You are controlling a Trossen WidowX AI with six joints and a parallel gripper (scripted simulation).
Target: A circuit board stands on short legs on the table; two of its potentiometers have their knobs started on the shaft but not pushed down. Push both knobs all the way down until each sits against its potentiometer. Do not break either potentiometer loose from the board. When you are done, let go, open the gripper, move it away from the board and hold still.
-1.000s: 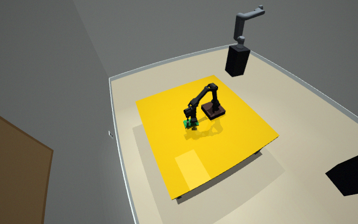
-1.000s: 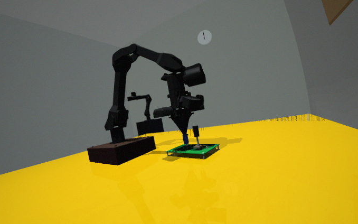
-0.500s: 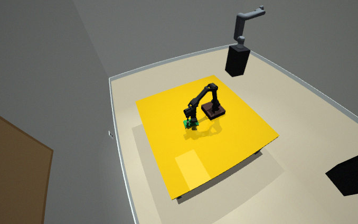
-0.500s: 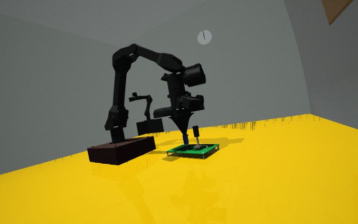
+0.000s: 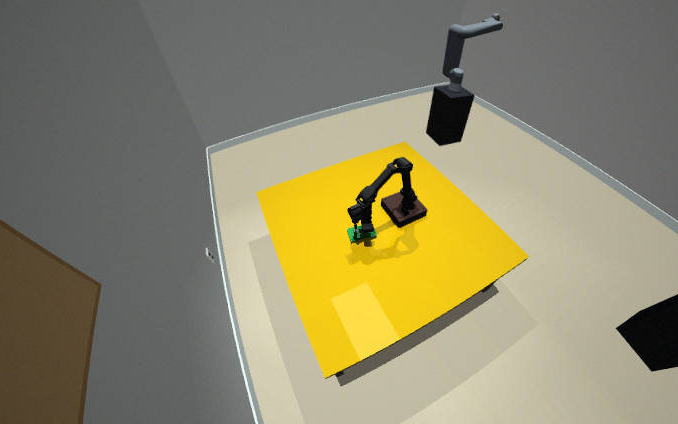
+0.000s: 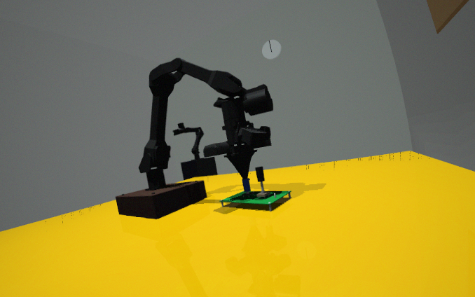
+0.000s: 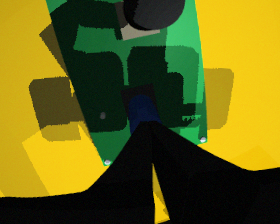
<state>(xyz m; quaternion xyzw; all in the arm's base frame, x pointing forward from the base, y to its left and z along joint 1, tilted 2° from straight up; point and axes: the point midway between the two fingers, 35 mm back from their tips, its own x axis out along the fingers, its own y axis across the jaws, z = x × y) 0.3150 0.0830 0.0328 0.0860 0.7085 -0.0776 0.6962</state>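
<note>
Right now my gripper tip is 10 mm above the blue knob. Also, from my gripper tip: black knob: 60 mm ahead, 10 mm to the right, 10 mm above.
</note>
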